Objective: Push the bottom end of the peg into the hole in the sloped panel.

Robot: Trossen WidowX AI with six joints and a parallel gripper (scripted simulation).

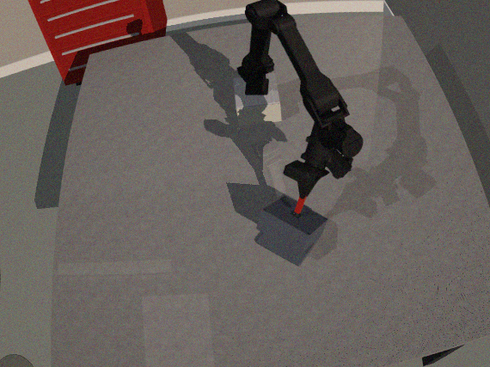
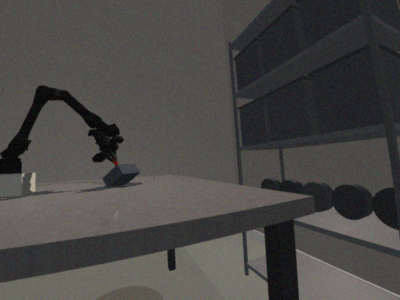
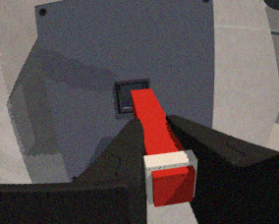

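The sloped panel lies 7 cm below my gripper tip, 4 cm ahead of it and 2 cm to the right of it. The rest, counted from my gripper tip: red square peg (1 cm behind, 1 cm above).
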